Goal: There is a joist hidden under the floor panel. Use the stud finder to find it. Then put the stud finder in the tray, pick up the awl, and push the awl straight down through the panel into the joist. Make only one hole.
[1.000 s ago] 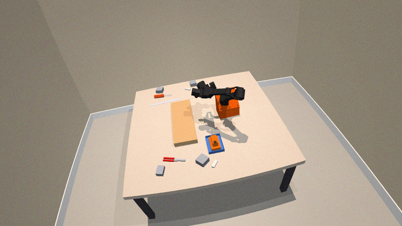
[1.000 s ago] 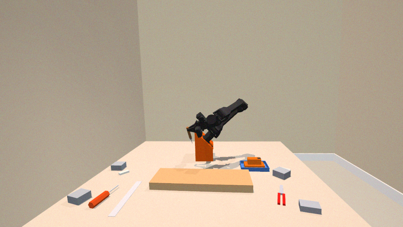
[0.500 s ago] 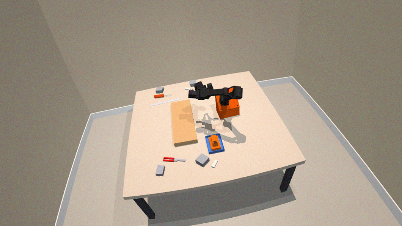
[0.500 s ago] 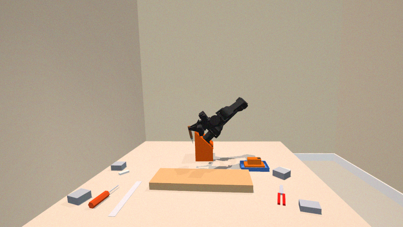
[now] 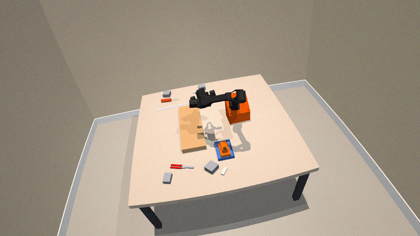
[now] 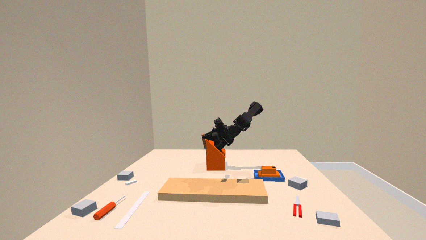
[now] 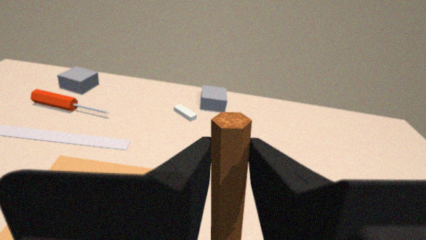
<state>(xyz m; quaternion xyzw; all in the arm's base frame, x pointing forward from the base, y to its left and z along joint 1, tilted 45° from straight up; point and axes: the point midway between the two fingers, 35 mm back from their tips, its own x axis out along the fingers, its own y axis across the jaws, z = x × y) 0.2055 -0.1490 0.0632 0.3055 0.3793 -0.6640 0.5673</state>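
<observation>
Right now my gripper tip is 60 mm above the awl, 10 mm to the right of it and 10 mm past it. The rest, counted from my gripper tip: blue tray: 380 mm to the left, 250 mm below, 20 mm behind; white ruler: 320 mm to the right, 260 mm below, 250 mm ahead; stud finder: 400 mm to the left, 220 mm below, 10 mm behind.
</observation>
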